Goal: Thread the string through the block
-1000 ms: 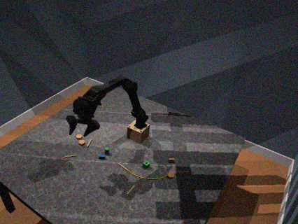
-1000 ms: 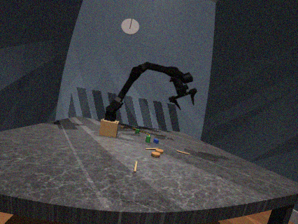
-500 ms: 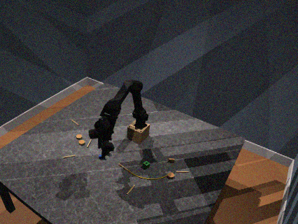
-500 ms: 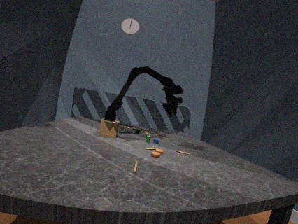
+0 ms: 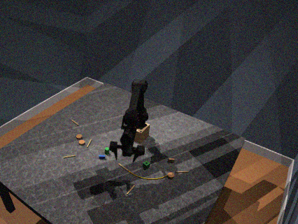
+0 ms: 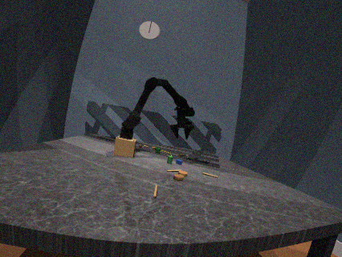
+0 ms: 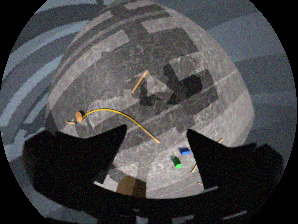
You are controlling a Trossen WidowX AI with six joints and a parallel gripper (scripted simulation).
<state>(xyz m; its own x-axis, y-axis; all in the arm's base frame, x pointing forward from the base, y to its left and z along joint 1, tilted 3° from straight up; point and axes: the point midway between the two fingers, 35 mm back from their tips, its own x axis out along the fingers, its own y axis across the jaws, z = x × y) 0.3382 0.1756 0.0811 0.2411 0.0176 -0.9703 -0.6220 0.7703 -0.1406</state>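
Right now the green block is 150 mm behind my gripper tip, 40 mm to the left of it and 120 mm below it. Round my gripper tip: blue piece: 20 mm behind, 200 mm to the right, 120 mm below; then green cylinder: 70 mm behind, 210 mm to the right, 110 mm below; then thin wooden stick: 50 mm behind, 40 mm to the right, 130 mm below.
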